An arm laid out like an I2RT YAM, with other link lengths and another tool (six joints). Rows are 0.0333 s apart.
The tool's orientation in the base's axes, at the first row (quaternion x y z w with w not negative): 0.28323, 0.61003, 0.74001, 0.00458
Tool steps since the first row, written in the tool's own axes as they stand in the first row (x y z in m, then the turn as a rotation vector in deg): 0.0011, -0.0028, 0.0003, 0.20, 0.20, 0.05; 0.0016, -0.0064, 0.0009, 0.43, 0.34, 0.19; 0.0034, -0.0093, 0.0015, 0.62, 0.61, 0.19; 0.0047, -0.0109, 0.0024, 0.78, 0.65, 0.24; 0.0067, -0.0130, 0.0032, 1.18, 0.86, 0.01; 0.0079, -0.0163, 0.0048, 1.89, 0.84, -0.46; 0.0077, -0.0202, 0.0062, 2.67, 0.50, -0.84; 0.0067, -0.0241, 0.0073, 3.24, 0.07, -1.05; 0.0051, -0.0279, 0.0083, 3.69, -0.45, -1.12
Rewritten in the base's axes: -0.0017, 0.0014, -0.0021, -0.08, 0.06, 0.27; -0.0031, 0.0030, -0.0050, -0.17, 0.24, 0.50; -0.0054, 0.0049, -0.0069, -0.23, 0.23, 0.83; -0.0066, 0.0066, -0.0077, -0.33, 0.32, 0.93; -0.0087, 0.0086, -0.0087, -0.70, 0.20, 1.27; -0.0101, 0.0113, -0.0110, -1.50, 0.04, 1.50; -0.0107, 0.0135, -0.0145, -2.43, 0.06, 1.48; -0.0107, 0.0151, -0.0184, -3.14, 0.18, 1.30; -0.0102, 0.0164, -0.0224, -3.73, 0.41, 1.01
